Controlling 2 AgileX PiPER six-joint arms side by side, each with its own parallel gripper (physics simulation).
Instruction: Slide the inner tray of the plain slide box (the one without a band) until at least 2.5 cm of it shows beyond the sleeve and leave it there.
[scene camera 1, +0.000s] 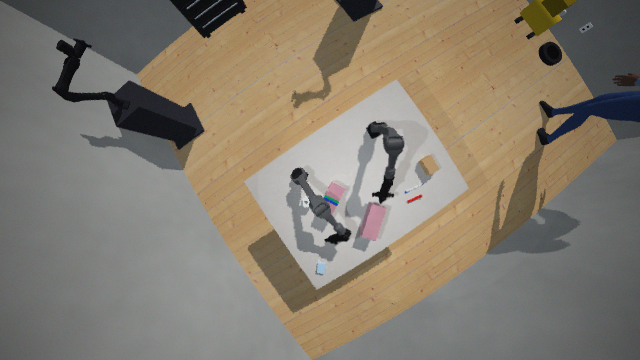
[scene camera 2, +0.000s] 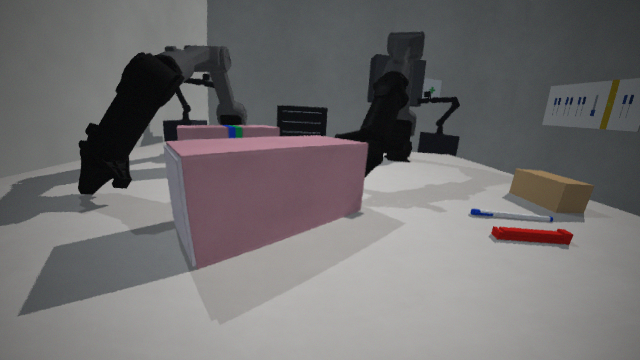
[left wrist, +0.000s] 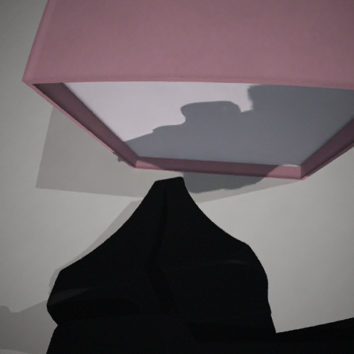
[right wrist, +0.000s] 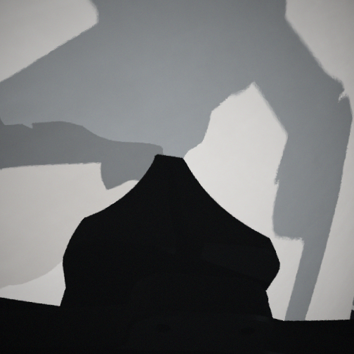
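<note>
The plain pink slide box (scene camera 1: 373, 221) (scene camera 2: 270, 185) (left wrist: 200, 40) lies on the table. Its pale inner tray (scene camera 2: 179, 207) (left wrist: 160, 110) sits inside the sleeve: in the left wrist view its end wall is recessed behind the sleeve's rim, and in scene camera 2 a narrow strip of it shows beyond the opposite end. My left gripper (scene camera 1: 382, 200) (left wrist: 172, 195) is shut, close to the recessed end; contact cannot be told. My right gripper (scene camera 1: 330, 240) (scene camera 2: 87, 191) (right wrist: 166, 173) is shut and empty, low over the table beyond the protruding end, to its side.
A pink box with a coloured band (scene camera 1: 337, 189) (scene camera 2: 202, 132) lies partly behind the right arm. A brown block (scene camera 1: 429, 165) (scene camera 2: 552, 190), a blue-capped pen (scene camera 2: 515, 216) and a red bar (scene camera 1: 414, 198) (scene camera 2: 532, 235) lie at the right. A light-blue item (scene camera 1: 320, 268) lies near the table's lower corner.
</note>
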